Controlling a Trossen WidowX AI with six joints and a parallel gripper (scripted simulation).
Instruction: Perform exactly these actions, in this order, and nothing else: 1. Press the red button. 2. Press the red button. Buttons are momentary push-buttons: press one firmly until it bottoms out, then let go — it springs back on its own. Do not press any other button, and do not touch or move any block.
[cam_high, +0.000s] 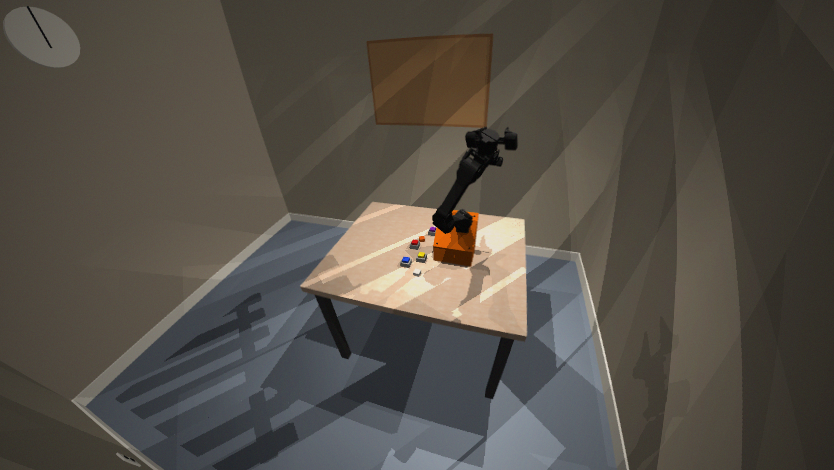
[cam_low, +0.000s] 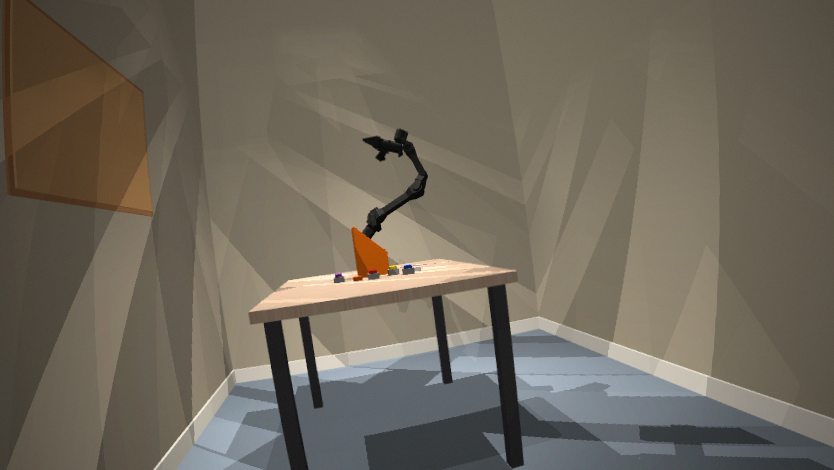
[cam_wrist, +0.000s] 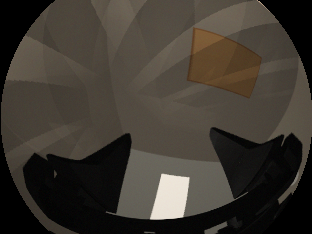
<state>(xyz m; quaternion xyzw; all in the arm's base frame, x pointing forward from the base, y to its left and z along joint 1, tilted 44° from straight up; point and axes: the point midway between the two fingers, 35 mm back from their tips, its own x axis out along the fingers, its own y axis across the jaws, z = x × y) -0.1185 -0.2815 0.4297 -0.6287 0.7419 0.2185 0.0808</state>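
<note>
My gripper tip is 670 mm above the red button, 390 mm short of it and 70 mm to the left of it. Also, from my gripper tip: purple button 670 mm below, 320 mm ahead, 220 mm to the right; then small white block 700 mm below, 310 mm ahead, 140 mm to the left; then yellow button 670 mm below, 320 mm ahead, 30 mm to the left.
</note>
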